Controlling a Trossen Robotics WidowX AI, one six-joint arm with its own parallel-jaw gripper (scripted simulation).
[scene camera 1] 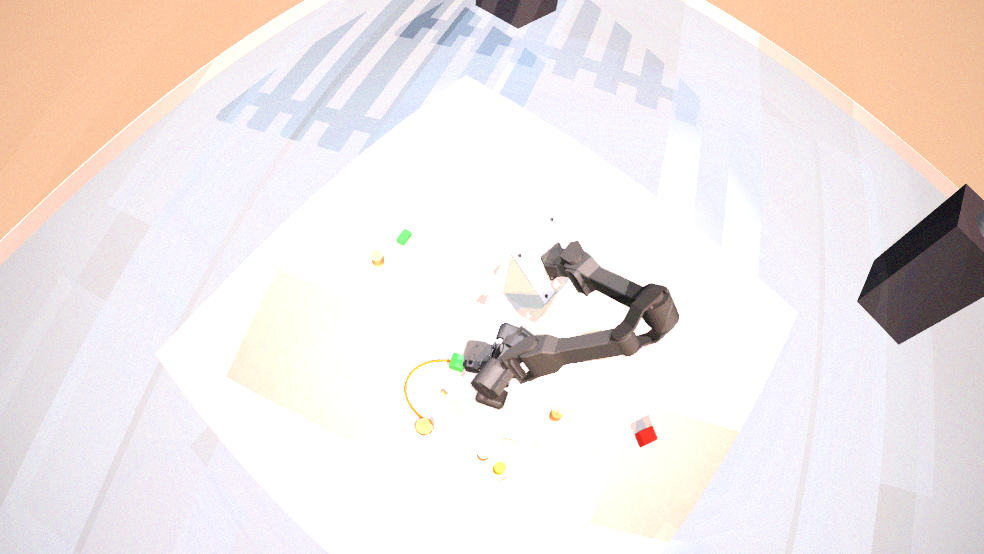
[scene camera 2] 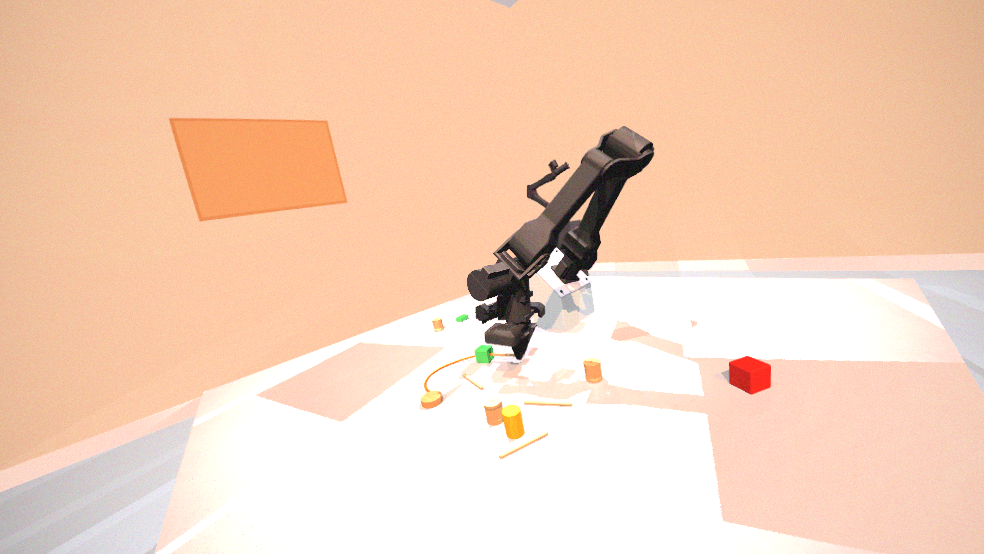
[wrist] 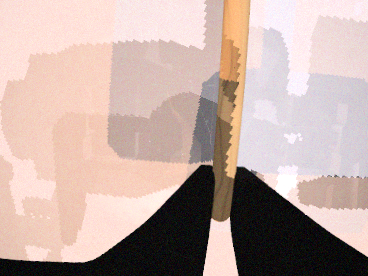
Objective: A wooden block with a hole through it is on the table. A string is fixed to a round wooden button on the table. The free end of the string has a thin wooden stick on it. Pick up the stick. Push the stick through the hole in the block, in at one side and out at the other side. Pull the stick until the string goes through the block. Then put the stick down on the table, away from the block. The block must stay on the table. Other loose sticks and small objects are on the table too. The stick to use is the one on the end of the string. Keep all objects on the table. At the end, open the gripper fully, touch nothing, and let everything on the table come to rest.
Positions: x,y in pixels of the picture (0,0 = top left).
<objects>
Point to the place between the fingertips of my gripper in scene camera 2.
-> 520,358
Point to a red cube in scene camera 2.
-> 752,376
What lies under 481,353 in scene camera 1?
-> My gripper.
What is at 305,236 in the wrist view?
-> My gripper.
</objects>
